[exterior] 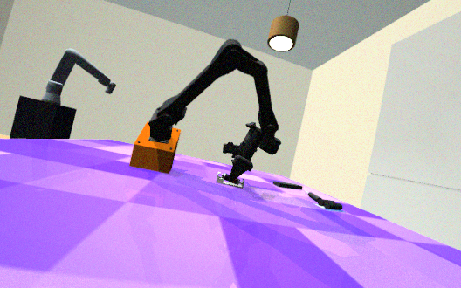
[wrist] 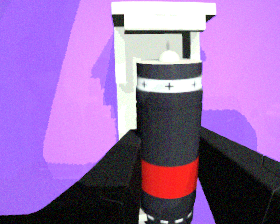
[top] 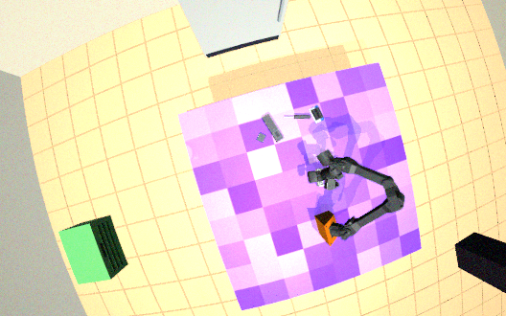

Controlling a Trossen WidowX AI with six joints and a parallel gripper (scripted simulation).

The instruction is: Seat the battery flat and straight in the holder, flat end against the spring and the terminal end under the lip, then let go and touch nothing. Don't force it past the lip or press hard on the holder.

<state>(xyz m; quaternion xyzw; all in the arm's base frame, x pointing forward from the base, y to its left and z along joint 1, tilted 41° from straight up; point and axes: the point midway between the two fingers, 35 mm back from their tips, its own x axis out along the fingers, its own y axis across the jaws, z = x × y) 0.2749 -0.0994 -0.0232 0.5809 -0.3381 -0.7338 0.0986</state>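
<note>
The battery is 1 cm above my gripper tip.
</note>
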